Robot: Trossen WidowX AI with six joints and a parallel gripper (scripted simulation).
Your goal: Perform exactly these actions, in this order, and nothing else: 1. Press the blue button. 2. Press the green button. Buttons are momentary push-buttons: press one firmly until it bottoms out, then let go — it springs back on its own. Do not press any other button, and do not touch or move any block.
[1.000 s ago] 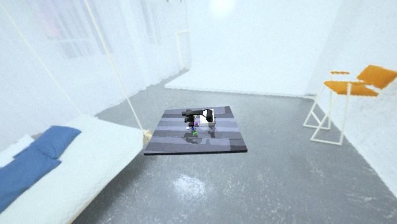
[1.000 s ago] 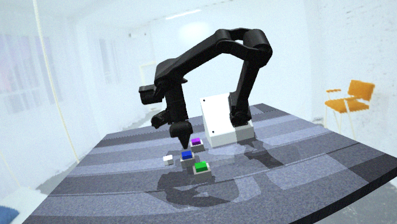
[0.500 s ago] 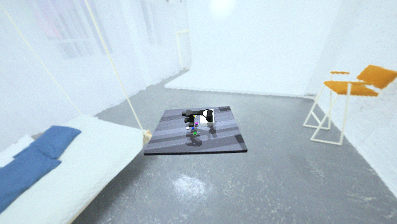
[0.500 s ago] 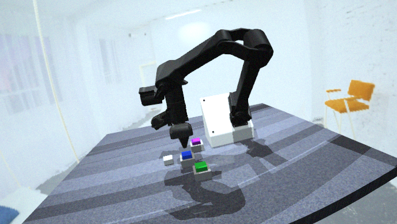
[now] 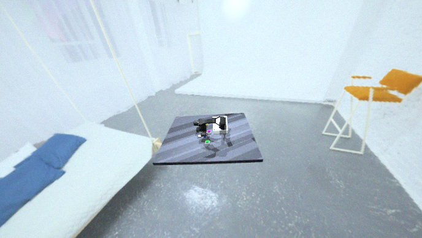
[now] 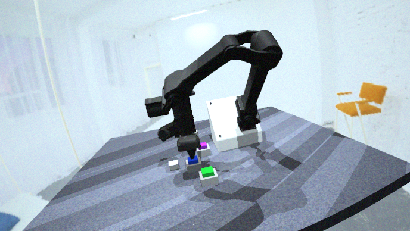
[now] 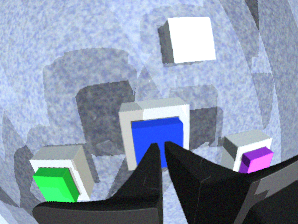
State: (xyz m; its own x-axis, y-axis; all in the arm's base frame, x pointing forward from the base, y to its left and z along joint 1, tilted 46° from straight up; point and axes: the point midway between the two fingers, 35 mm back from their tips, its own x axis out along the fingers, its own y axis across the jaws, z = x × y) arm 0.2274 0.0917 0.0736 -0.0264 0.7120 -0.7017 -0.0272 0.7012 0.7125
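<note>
Now: gripper tip 4 cm past the green button, 9 cm to the right of it and 1 cm above it. Round my gripper tip: purple button (4 cm behind, 10 cm to the right, 1 cm below); then small white block (7 cm ahead, 3 cm to the right, 3 cm below); then blue button (1 cm below).
</note>
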